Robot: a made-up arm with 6 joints.
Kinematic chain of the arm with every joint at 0, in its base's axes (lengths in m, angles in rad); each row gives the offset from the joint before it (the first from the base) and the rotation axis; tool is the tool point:
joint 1: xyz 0 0 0.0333 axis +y
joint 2: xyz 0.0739 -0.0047 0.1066 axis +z
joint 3: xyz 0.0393 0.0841 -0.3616 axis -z
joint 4: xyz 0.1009 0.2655 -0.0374 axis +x
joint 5: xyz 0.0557 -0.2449 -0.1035 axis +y
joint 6: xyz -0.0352 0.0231 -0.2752 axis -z
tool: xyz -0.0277 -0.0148 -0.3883
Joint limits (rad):
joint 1: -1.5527..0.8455
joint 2: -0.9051..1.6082
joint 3: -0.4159..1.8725
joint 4: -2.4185..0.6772
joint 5: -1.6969..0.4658
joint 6: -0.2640..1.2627
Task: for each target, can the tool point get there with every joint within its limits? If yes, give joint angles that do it. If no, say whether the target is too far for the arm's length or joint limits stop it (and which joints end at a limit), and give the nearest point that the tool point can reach.
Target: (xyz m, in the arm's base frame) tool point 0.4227 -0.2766 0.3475
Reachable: yes | joints -1.2663 0.8438 0.0671 -1.2479 0.1001 0.0268
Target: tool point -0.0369 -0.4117 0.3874
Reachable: yes | joints -1.2812 0.3602 0.8002 -1.8561 -0.5264 -0.1022
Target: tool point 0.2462 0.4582 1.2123
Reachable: no: joint limits stop it (at a limit: joint 3, joint 4, joint 5, joint 6) | nearest point 0.2052 0.3761 1.0161 | short by 0.217 m
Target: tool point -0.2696 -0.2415 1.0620
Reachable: no: joint limits stop it (at a limit: joint 1, joint 2, joint 4, joint 6) | nearest point -0.1594 -0.2046 0.9369 | short by 0.171 m
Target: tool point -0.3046 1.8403 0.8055
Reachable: no: too far | nearest point 0.0645 0.9282 0.4564 | short by 1.044 m
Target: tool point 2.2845 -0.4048 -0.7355
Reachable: no: too far | nearest point 1.2186 -0.1845 -0.3768 | short by 1.146 m
